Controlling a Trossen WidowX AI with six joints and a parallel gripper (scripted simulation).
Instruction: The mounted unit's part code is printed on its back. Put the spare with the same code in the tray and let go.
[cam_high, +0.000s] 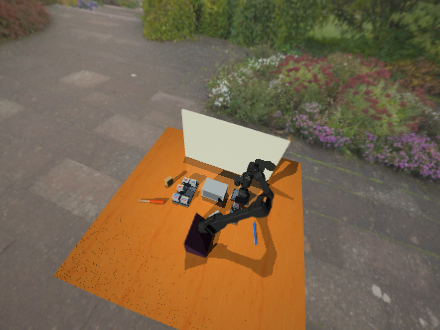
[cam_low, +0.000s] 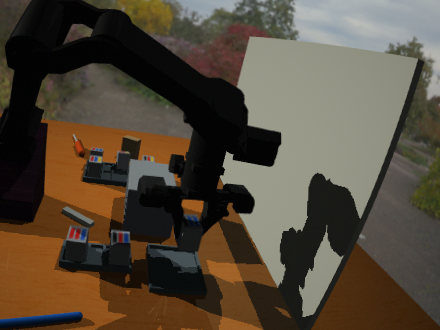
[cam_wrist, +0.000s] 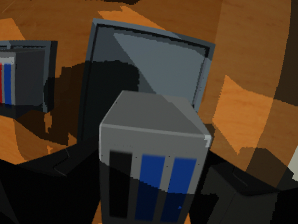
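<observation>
Now: gripper tip 7 cm above the dark tray and 1 cm past it. From my gripper tip the other things lie so: grey spare: 2 cm above; then grey bar: 21 cm behind, 12 cm to the left, 7 cm below; then grey mounted unit: 19 cm to the left, 6 cm behind, 2 cm below.
</observation>
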